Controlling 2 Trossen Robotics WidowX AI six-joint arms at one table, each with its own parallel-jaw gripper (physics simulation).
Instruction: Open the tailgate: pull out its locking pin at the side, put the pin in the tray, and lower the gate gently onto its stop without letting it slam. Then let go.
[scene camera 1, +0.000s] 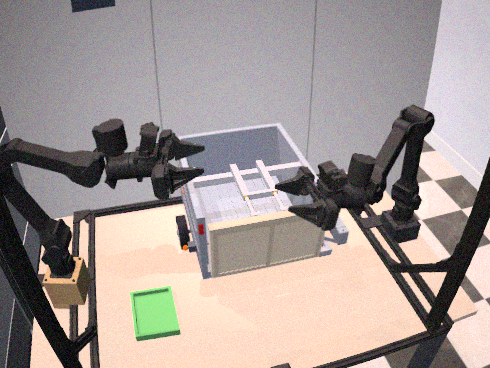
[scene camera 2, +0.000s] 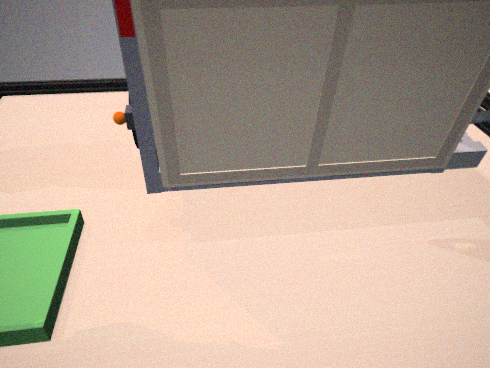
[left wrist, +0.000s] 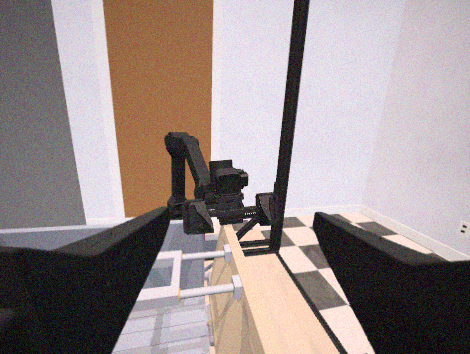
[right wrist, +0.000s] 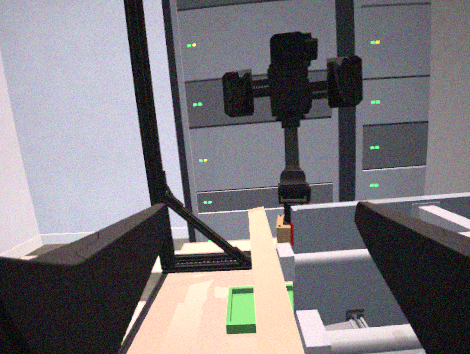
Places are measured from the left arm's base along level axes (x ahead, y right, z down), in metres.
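Pixels of known places: left gripper, fingertip midpoint: (scene camera 1: 204, 158) (left wrist: 242, 216) (right wrist: 288, 71); right gripper, fingertip midpoint: (scene camera 1: 281, 197) (left wrist: 242, 226) (right wrist: 260, 211); left arm's base at its link origin: (scene camera 1: 63, 269); right arm's base at its link origin: (scene camera 1: 401, 217).
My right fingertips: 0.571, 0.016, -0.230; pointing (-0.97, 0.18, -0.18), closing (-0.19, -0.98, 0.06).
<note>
For each thing: its top centre in the pictures, then the offset to it from my right fingertips, as dx, dy, dz. "*": a spot on its surface instead.
- green tray at its top centre: (scene camera 2: 3, 264) (right wrist: 263, 302) (scene camera 1: 153, 310) -0.325, +0.051, +0.317
- grey trailer at a spot on its surface: (scene camera 2: 140, 100) (scene camera 1: 203, 250) * -0.181, -0.013, +0.164
- white frame at a spot on its surface: (scene camera 1: 239, 182) * -0.086, -0.135, +0.051
- black wheel at its top centre: (scene camera 1: 181, 219) -0.253, -0.223, +0.235
The beige tailgate (scene camera 1: 267, 245) (scene camera 2: 250, 90) (right wrist: 265, 250) stands upright across the trailer's rear. The locking pin's orange knob (scene camera 1: 185, 247) (scene camera 2: 119, 118) sticks out at the trailer's left side in both scene views, beside the rear post. The green tray (scene camera 1: 157, 336) (scene camera 2: 66, 280) (right wrist: 241, 328) lies on the table at the front left, with no pin visible in it. My left gripper (scene camera 1: 203, 160) is open and empty, high above the trailer's left wall. My right gripper (scene camera 1: 283, 198) (right wrist: 260, 211) is open near the gate's top edge, which runs between its fingers in the right wrist view; contact cannot be told.
The grey trailer (scene camera 1: 202, 250) (scene camera 2: 140, 100) has a white frame (scene camera 1: 239, 182) inside, with two rods (left wrist: 205, 255) reaching to the gate. A black wheel (scene camera 1: 181, 231) is behind the knob. Dark rails (scene camera 1: 92, 280) edge the table, and a black upright post (left wrist: 290, 110) rises beyond it.
</note>
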